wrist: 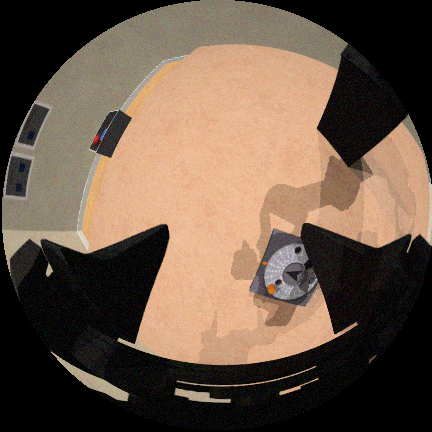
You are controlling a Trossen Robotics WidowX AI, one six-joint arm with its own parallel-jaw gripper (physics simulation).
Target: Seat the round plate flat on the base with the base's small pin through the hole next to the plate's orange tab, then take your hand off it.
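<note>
The round grey plate lies over the dark square base, right of centre in the wrist view. Its orange tab is at its lower left, with a dark round hole beside it. Another dark hole is near its top. A small orange mark shows at the plate's left edge. I cannot tell whether the plate lies flat or whether the pin is in a hole. My gripper is wide open and empty; its right finger hides the right part of plate and base.
A dark open box with red and blue things stands at the table's left edge, by a pale rim. A large black block is at the upper right. Arm shadows fall around the base. Two framed panels are at far left.
</note>
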